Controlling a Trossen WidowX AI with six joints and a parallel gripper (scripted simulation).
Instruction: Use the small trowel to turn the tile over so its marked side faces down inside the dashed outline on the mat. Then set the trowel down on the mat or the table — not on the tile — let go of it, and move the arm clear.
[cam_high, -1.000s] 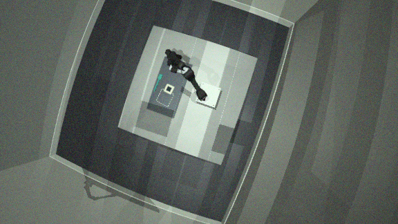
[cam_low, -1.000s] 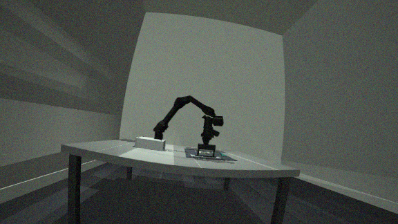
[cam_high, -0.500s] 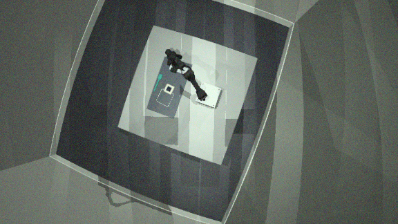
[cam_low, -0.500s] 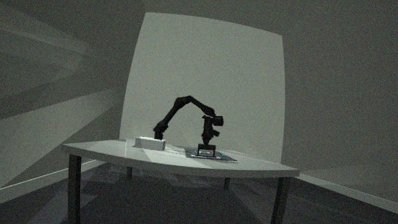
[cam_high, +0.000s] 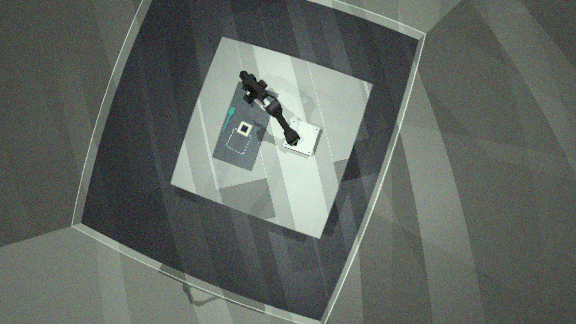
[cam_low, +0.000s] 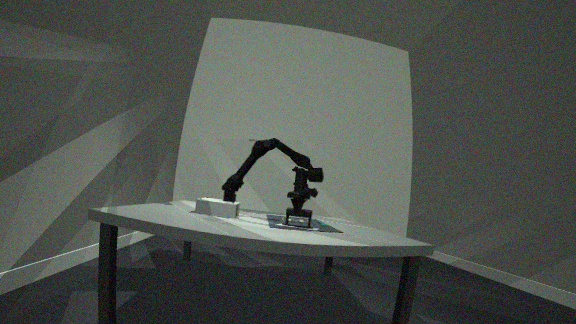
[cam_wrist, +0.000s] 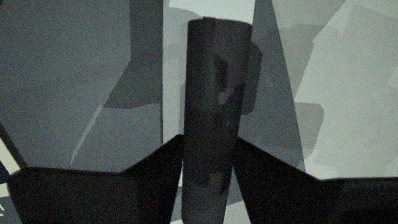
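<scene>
My gripper tip is 3 cm above the trowel, 1 cm to the right of it and 1 cm past it. Also, from my gripper tip: tile 25 cm to the left, 6 cm below, 5 cm ahead; teal elongated object 20 cm ahead, 19 cm to the left, 6 cm below.
</scene>
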